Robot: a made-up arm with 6 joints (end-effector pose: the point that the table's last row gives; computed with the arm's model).
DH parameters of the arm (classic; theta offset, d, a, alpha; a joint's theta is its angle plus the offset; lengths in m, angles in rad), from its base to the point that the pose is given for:
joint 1: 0 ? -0.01 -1.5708
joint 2: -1.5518 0 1.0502 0
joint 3: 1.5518 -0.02 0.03 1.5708
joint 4: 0 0.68 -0.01 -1.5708
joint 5: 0 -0.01 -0.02 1.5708
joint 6: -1.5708 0 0.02 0
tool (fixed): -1.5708 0.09 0 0
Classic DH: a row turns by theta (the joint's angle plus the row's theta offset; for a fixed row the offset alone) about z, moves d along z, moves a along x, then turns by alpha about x.
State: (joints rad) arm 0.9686 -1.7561 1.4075 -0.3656 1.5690 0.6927
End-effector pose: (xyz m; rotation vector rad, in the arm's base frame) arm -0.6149 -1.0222 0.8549 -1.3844 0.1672 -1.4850
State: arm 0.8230 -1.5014 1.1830 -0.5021 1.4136 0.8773
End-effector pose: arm -0.7535 -0.9265 1.1337 -1.1988 0.4874 -1.6016
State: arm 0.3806 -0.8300 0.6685 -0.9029 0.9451 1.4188
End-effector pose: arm -0.7431 -0.3807 1.8061 -0.4626 0.9260 -2.0244
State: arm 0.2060 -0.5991 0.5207 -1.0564 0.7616 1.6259
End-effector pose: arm -0.5694 -0.1902 1.9750 -0.2198 0.8857 -2.2131
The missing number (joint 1, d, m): 0.35
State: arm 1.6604 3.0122 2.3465 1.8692 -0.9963 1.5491
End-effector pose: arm 0.1374 -0.4264 -0.2028 1.2777 0.1475 2.1493
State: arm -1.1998 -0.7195 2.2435 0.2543 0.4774 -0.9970
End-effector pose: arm -0.0049 -0.0991 1.1553 2.0599 -0.3687 0.8531
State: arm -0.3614 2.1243 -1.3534 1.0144 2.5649 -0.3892
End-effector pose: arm 1.2849 -0.4667 0.1648 -2.2803 -1.0329 -0.0850
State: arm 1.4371 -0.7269 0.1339 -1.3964 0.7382 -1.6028
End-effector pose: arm -0.1054 -1.1007 1.8029 0.9383 0.0830 1.6909
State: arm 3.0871 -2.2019 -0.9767 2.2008 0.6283 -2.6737
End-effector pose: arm 0.8525 -0.0375 -1.0232 0.5459 -2.5109 0.5125
